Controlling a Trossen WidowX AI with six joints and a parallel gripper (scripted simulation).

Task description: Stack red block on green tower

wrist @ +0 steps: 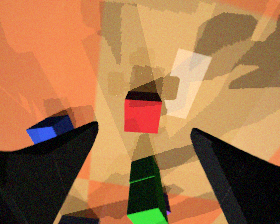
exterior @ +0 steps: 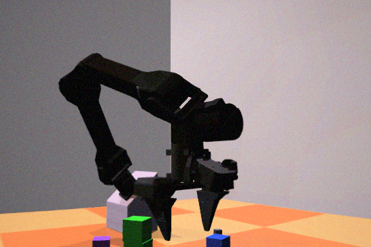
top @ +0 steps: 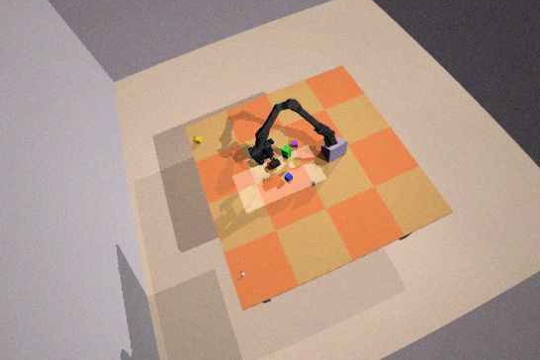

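Now: gripper tip 50 mm above the red block. Also, from my gripper tip: green block (120 mm behind, 40 mm to the right, 10 mm below); blue block (80 mm behind, 120 mm to the left, 50 mm below); purple block (200 mm behind, 100 mm to the right, 50 mm below).
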